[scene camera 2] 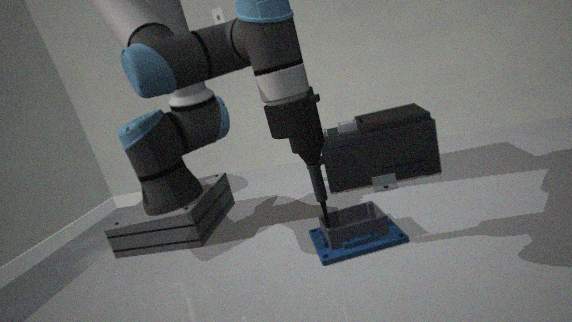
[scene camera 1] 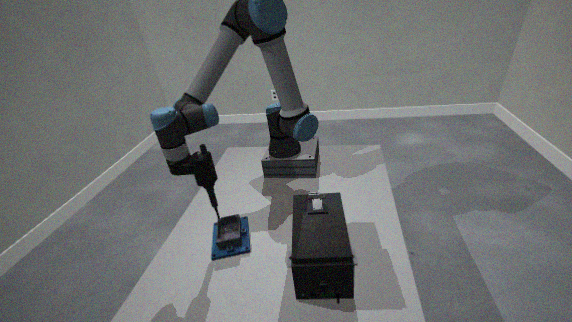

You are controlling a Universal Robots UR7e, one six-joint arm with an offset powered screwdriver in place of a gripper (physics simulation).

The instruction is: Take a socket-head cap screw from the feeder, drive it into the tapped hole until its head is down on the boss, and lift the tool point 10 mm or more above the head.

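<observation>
My screwdriver's tool point (scene camera 1: 218,217) (scene camera 2: 327,223) is down at the near-base corner of an open grey box-shaped housing (scene camera 1: 229,245) (scene camera 2: 357,233). The bit stands slightly tilted in both views, and its tip meets the corner just inside the rim in scene camera 2. The tapped hole, the boss and any screw at the tip are too small and dark to make out. The housing sits on a blue fixture plate (scene camera 1: 241,250) (scene camera 2: 350,255). The black feeder (scene camera 1: 320,230) (scene camera 2: 382,152) stands apart from it, with a small pale pick-up block (scene camera 1: 317,204) (scene camera 2: 346,127) on top.
The arm's base stands on a grey block (scene camera 1: 290,168) (scene camera 2: 155,241) behind the fixture and feeder. A small light bracket (scene camera 2: 384,181) sticks out low on the feeder's side. The feeder rises higher than the housing. Walls stand behind.
</observation>
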